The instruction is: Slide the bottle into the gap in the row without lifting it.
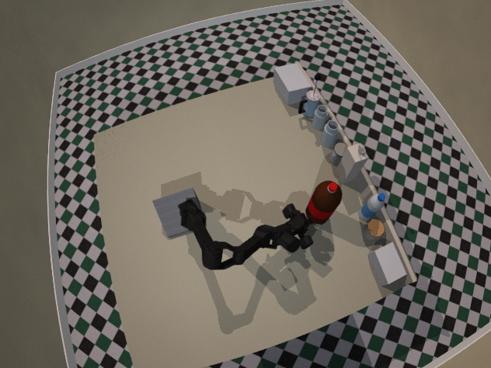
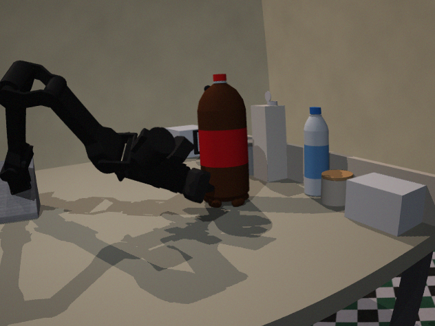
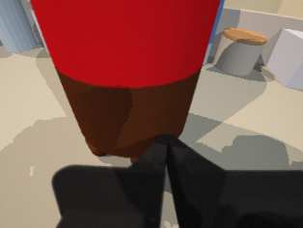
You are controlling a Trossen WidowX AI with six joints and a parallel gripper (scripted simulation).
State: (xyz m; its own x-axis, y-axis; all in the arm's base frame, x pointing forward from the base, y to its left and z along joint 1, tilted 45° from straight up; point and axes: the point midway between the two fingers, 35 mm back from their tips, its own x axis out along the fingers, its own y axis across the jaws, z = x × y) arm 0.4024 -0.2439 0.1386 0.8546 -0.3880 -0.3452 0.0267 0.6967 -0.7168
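The brown cola bottle is 90 mm ahead of my hand, 30 mm to the left of it and 90 mm above it. The rest, counted from my hand: blue-capped water bottle 280 mm ahead, 80 mm to the right, 40 mm above; french press 340 mm ahead, 520 mm to the left, 70 mm above; cork-lidded jar 270 mm ahead, 170 mm to the right, 30 mm below.
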